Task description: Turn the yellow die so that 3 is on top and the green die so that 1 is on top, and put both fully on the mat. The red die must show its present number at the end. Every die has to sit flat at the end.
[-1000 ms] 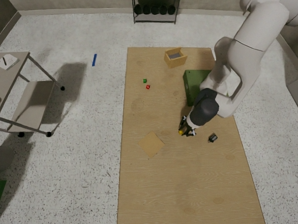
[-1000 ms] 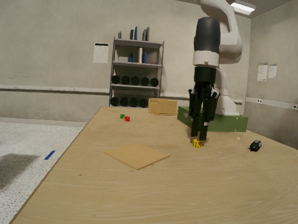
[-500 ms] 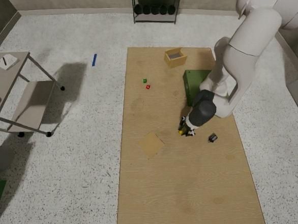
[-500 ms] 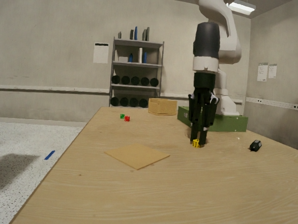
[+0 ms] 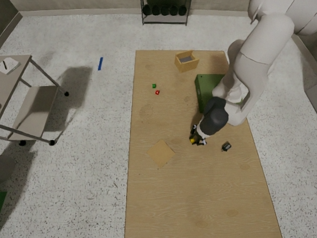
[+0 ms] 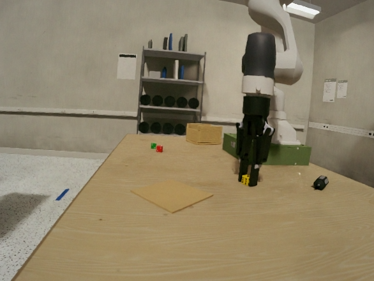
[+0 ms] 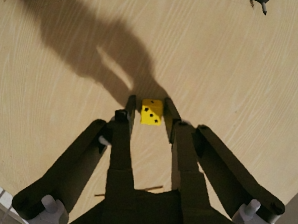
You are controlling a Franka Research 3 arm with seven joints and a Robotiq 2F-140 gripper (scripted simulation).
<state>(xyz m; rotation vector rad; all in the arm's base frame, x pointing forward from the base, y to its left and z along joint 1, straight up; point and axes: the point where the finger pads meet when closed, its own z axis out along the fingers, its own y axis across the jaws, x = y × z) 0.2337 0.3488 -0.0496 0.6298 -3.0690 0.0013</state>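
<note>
Right now my hand is 2 cm above the yellow die. The rest, counted from my hand: black object 22 cm behind, 5 cm to the left, 2 cm below; tan mat 22 cm ahead, 9 cm to the left, 3 cm below; red die 40 cm to the right, 26 cm ahead, 2 cm below.
</note>
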